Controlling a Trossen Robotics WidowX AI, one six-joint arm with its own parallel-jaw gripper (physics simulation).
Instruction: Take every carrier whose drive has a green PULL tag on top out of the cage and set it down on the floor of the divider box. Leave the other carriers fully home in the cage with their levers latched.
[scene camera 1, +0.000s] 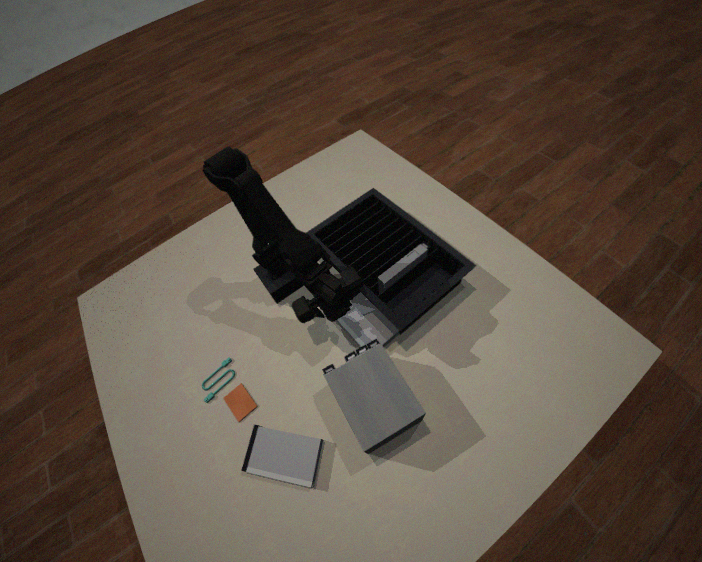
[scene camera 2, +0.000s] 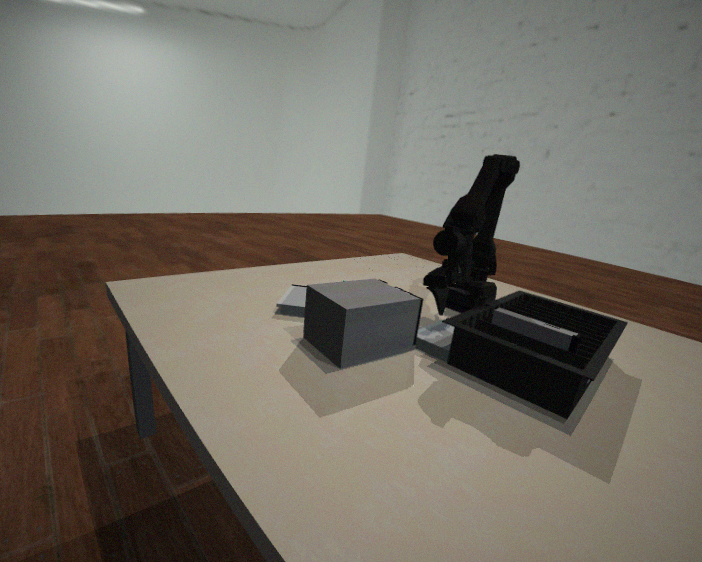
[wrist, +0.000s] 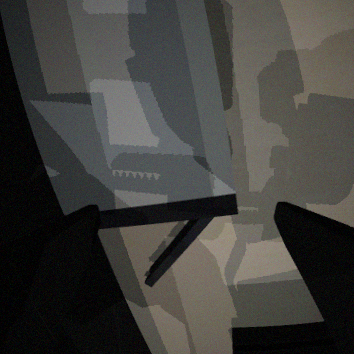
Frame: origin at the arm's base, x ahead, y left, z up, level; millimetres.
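Seen in the pictures: gripper, fingertip midpoint: (wrist: 188, 211); arm's base, origin of the base link: (scene camera 1: 277, 267).
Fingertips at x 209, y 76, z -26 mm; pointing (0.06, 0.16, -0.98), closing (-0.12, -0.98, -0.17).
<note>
Pixels of each thing's middle, then the offset from my fingertips to it. "*": a spot on its surface instead. Level surfaces: height alone.
- grey cage, body centre: (scene camera 2: 361, 322) (scene camera 1: 373, 397) dx +256, dy -65, dz +15 mm
- black divider box, body centre: (scene camera 2: 539, 347) (scene camera 1: 385, 260) dx -42, dy +199, dz -3 mm
- silver carrier, body centre: (scene camera 2: 530, 345) (scene camera 1: 404, 272) dx +37, dy +206, dz +25 mm
- loose silver-grey carrier, body centre: (wrist: 123, 121) (scene camera 2: 454, 335) (scene camera 1: 357, 315) dx +46, dy +33, dz -21 mm
- flat silver block, body centre: (scene camera 1: 282, 454) (scene camera 2: 304, 300) dx +235, dy -315, dz -21 mm
- table, its level: dz -34 mm
- orange square, surface spot: (scene camera 1: 240, 402) * dx +60, dy -352, dz -29 mm
- teal cable, body centre: (scene camera 1: 218, 379) dx -33, dy -380, dz -30 mm
The grey cage (scene camera 1: 377, 398) (scene camera 2: 380, 327) stands on the table, several dark carrier fronts showing along its arm-side edge. The black divider box (scene camera 1: 430, 310) (scene camera 2: 509, 371) holds one silver carrier (scene camera 1: 403, 266) (scene camera 2: 532, 329), standing on its narrow side. A loose silver-grey carrier (scene camera 1: 370, 327) (scene camera 2: 436, 334) (wrist: 172, 175) lies flat between cage and divider box; its lever (wrist: 175, 255) is swung out from its dark front bar. My gripper (scene camera 1: 339, 310) (scene camera 2: 442, 301) (wrist: 188, 211) is open and empty above this carrier's front end. No green PULL tag can be made out. Lever latching inside the cage cannot be told.
A flat silver block (scene camera 1: 283, 456) (scene camera 2: 291, 299) with dark ends lies on the table (scene camera 1: 193, 497) (scene camera 2: 380, 468). An orange square (scene camera 1: 240, 402) and a teal cable (scene camera 1: 219, 381) lie near it. Thin dividers line much of the black box.
</note>
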